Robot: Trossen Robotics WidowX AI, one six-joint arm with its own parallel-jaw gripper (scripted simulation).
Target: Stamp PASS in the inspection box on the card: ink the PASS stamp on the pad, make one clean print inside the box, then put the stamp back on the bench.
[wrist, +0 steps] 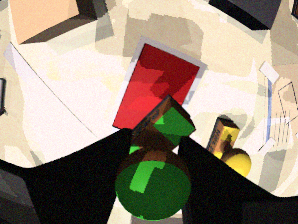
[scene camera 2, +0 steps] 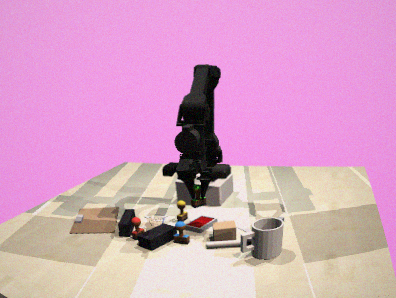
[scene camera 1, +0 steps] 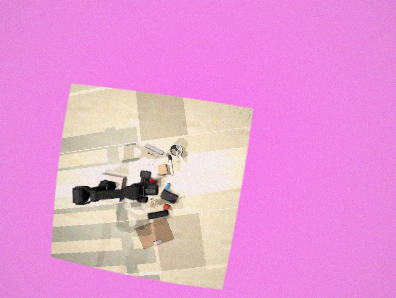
Labels:
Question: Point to a brown board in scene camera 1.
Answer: At 158, 232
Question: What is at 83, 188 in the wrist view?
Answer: My gripper.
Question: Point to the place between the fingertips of my gripper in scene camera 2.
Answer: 198, 199

